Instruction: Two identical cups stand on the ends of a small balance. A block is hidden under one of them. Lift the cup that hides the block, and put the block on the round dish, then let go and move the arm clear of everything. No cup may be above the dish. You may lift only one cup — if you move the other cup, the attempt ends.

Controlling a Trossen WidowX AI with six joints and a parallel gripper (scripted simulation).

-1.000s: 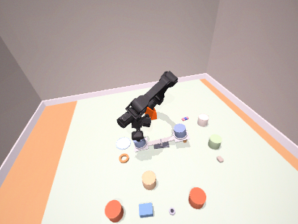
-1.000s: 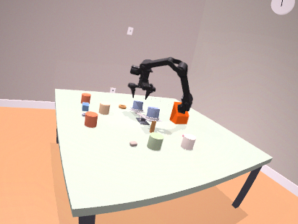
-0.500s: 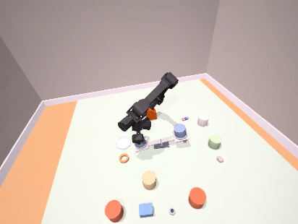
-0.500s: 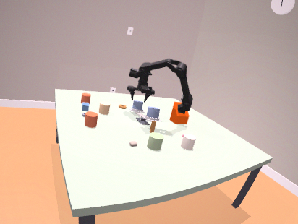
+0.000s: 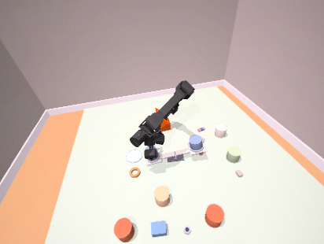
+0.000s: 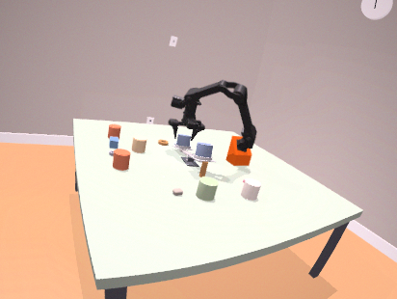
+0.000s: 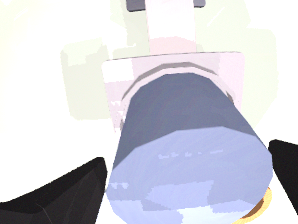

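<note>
Right now my gripper tip is 20 mm above the lavender block. Also, from my gripper tip: balance 140 mm to the left, 30 mm below; round dish 110 mm to the right, 60 mm below, 40 mm behind; tan cylinder 240 mm ahead, 60 mm to the left, 30 mm below.
</note>
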